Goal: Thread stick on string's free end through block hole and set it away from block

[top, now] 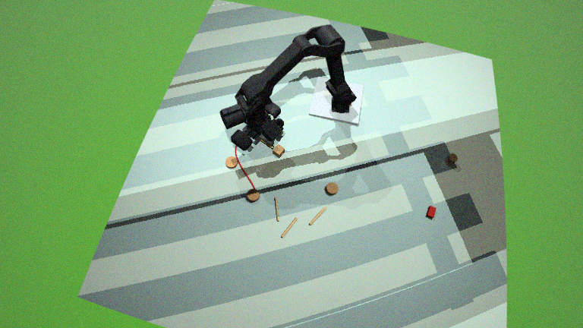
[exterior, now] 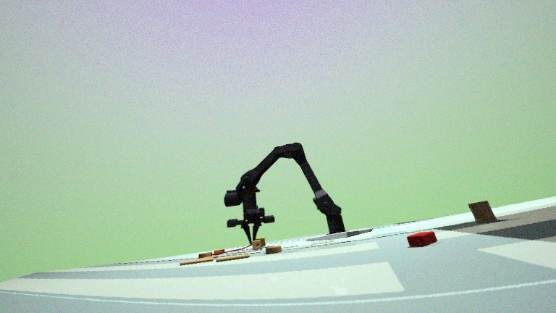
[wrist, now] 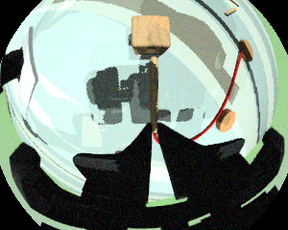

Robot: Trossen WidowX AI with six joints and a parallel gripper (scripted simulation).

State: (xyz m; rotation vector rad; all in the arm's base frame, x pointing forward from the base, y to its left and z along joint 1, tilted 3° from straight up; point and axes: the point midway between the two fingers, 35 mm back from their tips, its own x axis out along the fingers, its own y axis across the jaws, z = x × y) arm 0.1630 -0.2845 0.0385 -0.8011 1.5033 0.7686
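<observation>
Right now the wooden block is 8 cm to the left of my gripper tip and 5 cm ahead of it. Also, from my gripper tip: yellow cube 8 cm behind, 4 cm to the right; round wooden button 21 cm ahead, 1 cm to the left, 1 cm below; thin wooden stick 1 cm to the left, 1 cm ahead.
</observation>
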